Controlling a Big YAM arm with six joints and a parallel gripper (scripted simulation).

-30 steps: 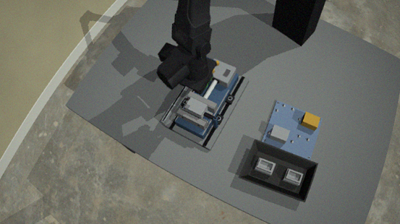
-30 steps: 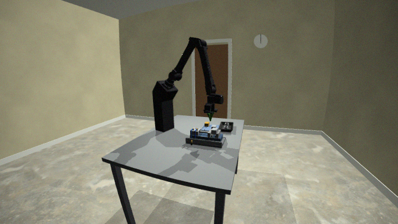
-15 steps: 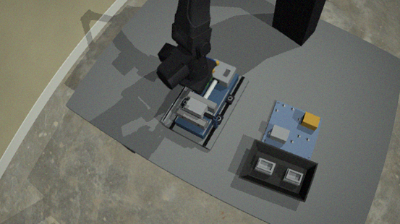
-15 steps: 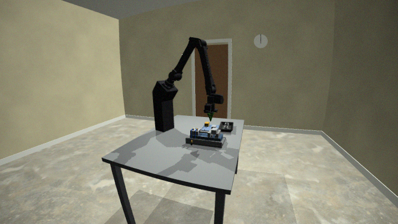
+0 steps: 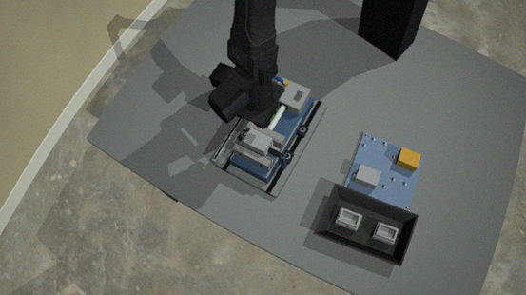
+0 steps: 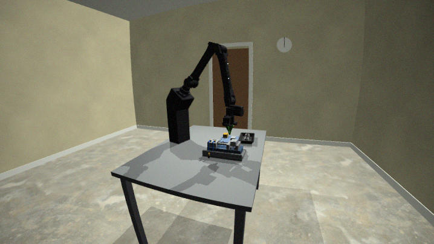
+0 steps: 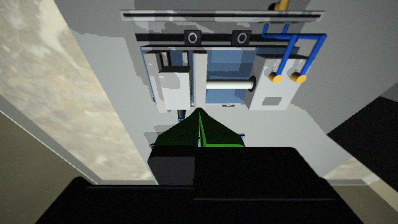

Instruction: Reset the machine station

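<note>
My hand is 90 mm above the moving jaw. Also, from my hand: blue infeed plate 70 mm behind, 320 mm to the left, 160 mm below; fixed jaw 70 mm ahead, 10 mm to the right, 90 mm below; white rod 50 mm behind, 90 mm below.
</note>
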